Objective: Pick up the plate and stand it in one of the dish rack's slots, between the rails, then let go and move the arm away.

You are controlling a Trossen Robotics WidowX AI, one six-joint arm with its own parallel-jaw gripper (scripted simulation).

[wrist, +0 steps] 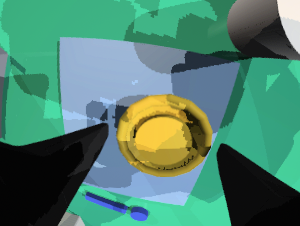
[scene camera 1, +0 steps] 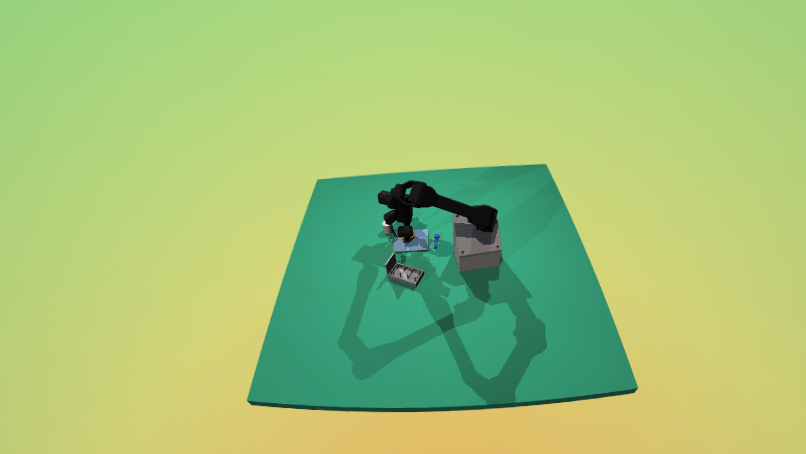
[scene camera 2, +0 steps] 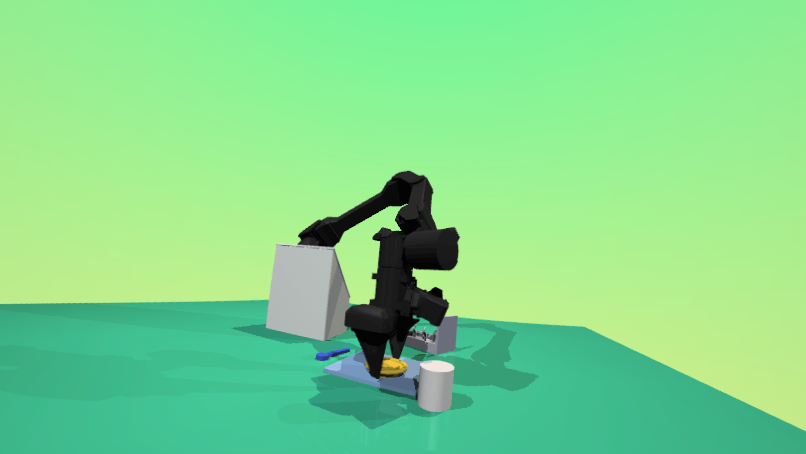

Labels:
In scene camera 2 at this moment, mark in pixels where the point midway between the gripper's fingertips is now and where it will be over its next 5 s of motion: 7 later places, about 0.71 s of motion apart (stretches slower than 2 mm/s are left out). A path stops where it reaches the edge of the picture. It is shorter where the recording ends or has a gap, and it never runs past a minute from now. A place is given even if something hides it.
My gripper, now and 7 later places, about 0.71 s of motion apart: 386,366; 386,364; 398,282; 412,261; 417,263; 406,268; 395,279; 388,296

